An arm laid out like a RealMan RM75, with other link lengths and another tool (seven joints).
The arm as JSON. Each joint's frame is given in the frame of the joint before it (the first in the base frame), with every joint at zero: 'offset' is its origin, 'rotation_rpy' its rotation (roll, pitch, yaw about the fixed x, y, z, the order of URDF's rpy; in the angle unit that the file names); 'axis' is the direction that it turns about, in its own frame. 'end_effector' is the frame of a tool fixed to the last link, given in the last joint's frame.
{
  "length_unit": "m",
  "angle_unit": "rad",
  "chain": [
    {
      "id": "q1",
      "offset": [
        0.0,
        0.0,
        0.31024
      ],
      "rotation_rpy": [
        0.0,
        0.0,
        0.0
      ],
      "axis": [
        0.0,
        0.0,
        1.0
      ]
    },
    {
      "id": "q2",
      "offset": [
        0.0,
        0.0,
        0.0
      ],
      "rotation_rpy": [
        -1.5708,
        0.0,
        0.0
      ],
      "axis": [
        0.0,
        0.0,
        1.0
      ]
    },
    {
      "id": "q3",
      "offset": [
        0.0,
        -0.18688,
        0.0
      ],
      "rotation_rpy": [
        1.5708,
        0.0,
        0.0
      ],
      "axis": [
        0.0,
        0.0,
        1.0
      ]
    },
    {
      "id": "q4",
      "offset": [
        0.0,
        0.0,
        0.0
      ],
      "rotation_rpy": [
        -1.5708,
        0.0,
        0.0
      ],
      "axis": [
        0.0,
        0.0,
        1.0
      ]
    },
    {
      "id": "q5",
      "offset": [
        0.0,
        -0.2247,
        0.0
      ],
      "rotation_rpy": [
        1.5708,
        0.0,
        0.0
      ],
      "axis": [
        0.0,
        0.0,
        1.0
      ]
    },
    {
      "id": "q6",
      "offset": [
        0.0,
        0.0,
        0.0
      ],
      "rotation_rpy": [
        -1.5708,
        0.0,
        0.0
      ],
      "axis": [
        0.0,
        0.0,
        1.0
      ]
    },
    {
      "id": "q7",
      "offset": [
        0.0,
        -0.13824,
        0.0
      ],
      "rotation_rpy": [
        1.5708,
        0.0,
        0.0
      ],
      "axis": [
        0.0,
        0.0,
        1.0
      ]
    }
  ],
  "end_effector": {
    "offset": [
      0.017,
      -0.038,
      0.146
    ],
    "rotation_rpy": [
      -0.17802,
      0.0,
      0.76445
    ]
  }
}
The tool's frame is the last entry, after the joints.
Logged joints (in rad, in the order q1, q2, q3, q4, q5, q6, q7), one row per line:
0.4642 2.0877 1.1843 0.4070 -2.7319 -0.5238 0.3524
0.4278 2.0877 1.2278 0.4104 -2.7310 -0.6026 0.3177
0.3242 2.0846 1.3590 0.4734 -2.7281 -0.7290 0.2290
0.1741 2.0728 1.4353 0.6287 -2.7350 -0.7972 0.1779
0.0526 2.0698 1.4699 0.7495 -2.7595 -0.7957 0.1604
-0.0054 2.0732 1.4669 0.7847 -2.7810 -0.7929 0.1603
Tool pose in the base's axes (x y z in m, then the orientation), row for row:
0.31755 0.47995 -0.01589 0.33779 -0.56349 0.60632 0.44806
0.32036 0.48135 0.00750 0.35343 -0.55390 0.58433 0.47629
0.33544 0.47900 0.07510 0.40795 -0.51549 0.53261 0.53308
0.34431 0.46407 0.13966 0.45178 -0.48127 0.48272 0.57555
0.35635 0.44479 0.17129 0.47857 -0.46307 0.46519 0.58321
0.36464 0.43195 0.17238 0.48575 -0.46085 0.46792 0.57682
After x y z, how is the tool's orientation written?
As a quaternion, w x y z.
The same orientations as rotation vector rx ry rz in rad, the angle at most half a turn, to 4 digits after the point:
-1.4682 1.5798 1.1675
-1.4324 1.5111 1.2317
-1.2993 1.3424 1.3436
-1.1890 1.1926 1.4219
-1.1305 1.1356 1.4238
-1.1215 1.1387 1.4037

